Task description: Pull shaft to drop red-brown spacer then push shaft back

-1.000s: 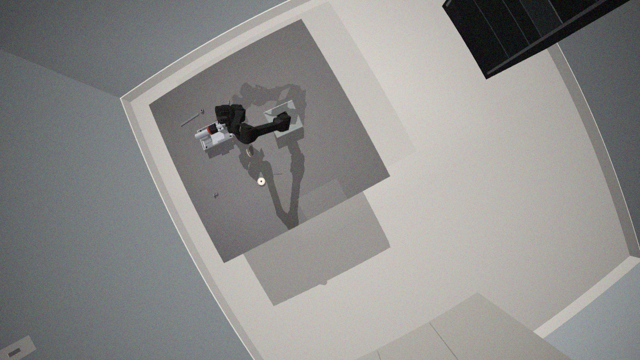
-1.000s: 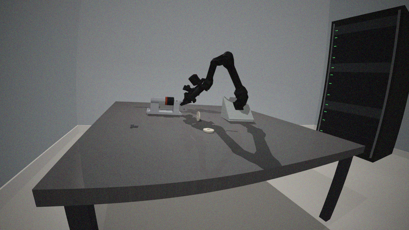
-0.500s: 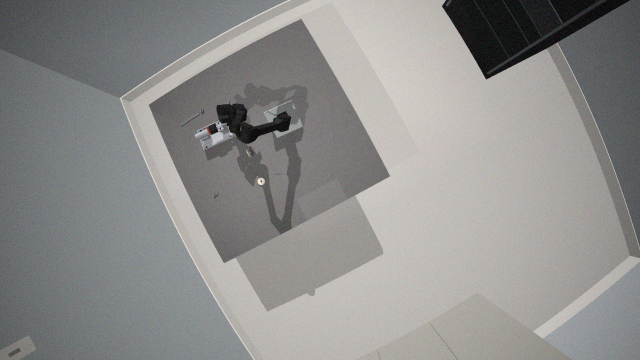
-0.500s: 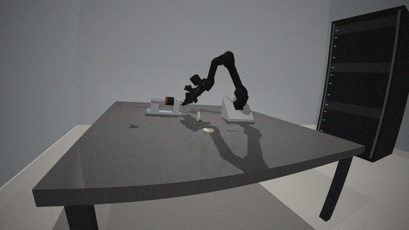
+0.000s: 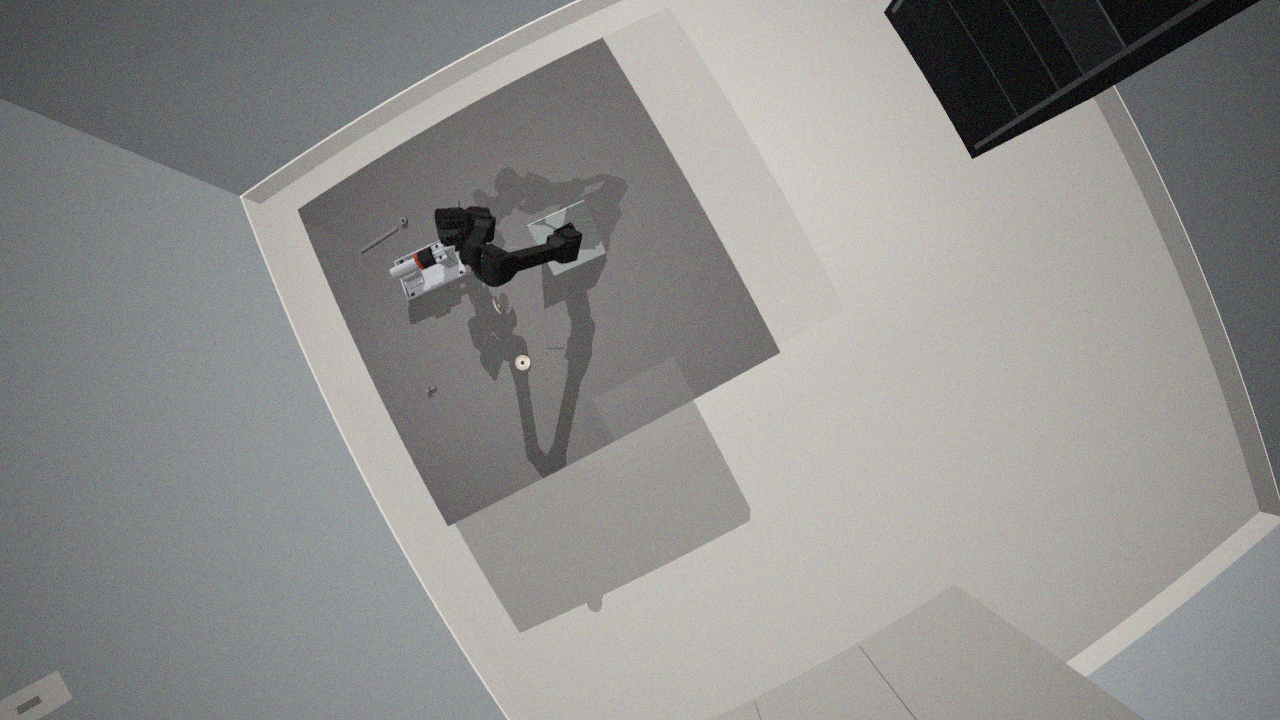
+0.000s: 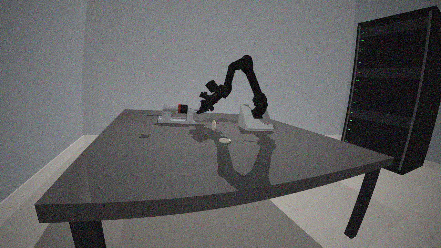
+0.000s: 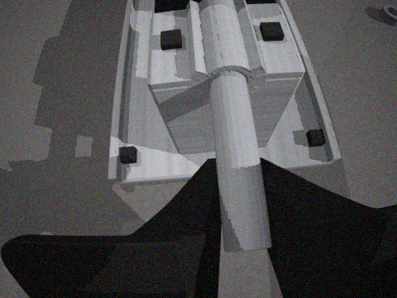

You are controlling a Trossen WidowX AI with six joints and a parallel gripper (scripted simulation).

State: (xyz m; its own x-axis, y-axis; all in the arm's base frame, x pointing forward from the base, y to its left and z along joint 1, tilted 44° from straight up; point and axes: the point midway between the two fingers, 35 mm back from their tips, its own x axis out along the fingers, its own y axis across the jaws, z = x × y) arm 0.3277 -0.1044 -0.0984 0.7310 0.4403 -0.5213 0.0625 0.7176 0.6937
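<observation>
The pale shaft lies 6 cm ahead of my gripper tip and 2 cm above it. Also, from my gripper tip: small grey part: 37 cm to the left, 30 cm ahead, 5 cm below; then red-brown spacer: 11 cm ahead, 2 cm above, 1 cm to the right; then cream disc: 23 cm to the left, 4 cm behind, 3 cm below.
</observation>
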